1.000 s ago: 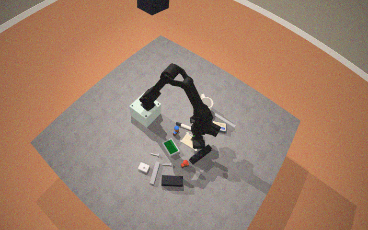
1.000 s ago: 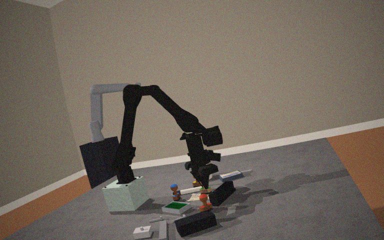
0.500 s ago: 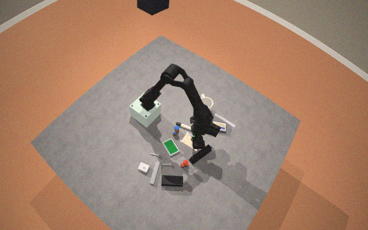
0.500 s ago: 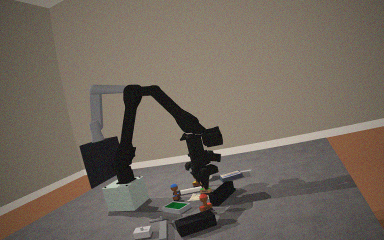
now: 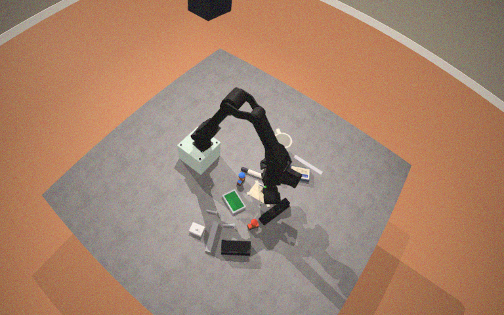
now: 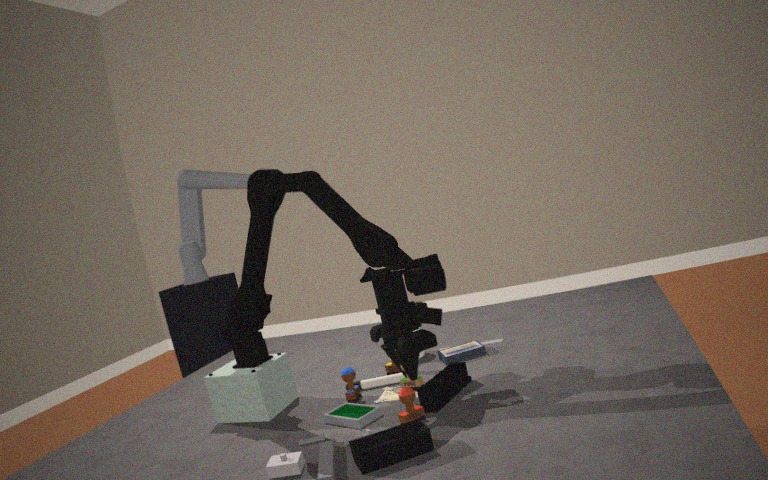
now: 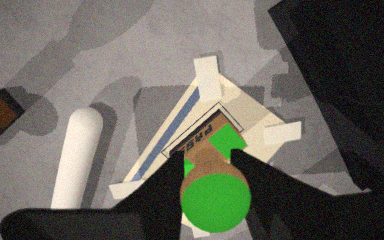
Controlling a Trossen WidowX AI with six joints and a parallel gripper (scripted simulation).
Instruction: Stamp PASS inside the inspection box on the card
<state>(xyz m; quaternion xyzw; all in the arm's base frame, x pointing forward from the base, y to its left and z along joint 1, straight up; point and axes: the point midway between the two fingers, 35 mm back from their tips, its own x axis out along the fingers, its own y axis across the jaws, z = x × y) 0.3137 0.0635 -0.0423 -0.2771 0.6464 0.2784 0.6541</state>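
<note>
Now: gripper tip right at the green-knobbed stamp. Also, from my gripper tip: long black block 8 cm ahead, 4 cm to the right, 1 cm below; then white marker 11 cm behind, 3 cm to the left, 1 cm below; then cream card 3 cm below, 1 cm to the right, 1 cm behind.
</note>
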